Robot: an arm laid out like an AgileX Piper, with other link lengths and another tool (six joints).
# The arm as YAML. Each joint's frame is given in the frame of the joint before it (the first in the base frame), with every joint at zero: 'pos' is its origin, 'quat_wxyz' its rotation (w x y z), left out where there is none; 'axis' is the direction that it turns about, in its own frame. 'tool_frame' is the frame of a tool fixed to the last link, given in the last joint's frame.
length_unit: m
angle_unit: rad
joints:
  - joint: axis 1
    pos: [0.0, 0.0, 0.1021]
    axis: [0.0, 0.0, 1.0]
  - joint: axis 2
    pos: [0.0, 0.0, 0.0]
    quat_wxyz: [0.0, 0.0, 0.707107, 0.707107]
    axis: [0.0, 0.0, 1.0]
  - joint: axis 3
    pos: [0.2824, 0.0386, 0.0]
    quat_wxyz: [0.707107, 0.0, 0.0, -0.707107]
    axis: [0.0, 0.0, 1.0]
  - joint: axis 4
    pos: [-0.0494, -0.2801, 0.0]
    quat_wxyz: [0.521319, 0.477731, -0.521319, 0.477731]
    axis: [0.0, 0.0, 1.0]
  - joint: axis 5
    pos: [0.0, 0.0, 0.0]
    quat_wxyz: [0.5, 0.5, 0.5, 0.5]
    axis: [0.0, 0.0, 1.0]
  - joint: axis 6
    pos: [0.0, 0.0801, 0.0]
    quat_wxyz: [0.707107, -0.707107, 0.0, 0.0]
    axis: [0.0, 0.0, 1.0]
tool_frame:
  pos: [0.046, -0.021, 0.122]
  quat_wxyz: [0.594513, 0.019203, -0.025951, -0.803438]
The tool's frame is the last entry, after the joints.
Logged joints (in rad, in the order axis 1, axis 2, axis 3, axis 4, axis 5, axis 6), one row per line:
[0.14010 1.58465 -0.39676 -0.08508 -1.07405 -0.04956]
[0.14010 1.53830 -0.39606 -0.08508 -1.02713 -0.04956]
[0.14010 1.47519 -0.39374 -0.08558 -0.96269 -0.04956]
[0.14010 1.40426 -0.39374 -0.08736 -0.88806 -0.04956]
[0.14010 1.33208 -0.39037 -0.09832 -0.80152 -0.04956]
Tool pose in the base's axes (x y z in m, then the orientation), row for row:
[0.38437 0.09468 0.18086 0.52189 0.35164 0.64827 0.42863]
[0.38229 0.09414 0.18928 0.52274 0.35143 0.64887 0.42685]
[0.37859 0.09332 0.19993 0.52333 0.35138 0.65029 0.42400]
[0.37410 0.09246 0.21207 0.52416 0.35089 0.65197 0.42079]
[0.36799 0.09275 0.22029 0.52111 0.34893 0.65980 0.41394]
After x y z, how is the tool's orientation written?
As a quaternion, w x y z.
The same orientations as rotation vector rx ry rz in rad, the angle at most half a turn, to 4 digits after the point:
[0.8424 1.5530 1.0268]
[0.8416 1.5539 1.0222]
[0.8412 1.5569 1.0151]
[0.8398 1.5603 1.0071]
[0.8362 1.5811 0.9920]

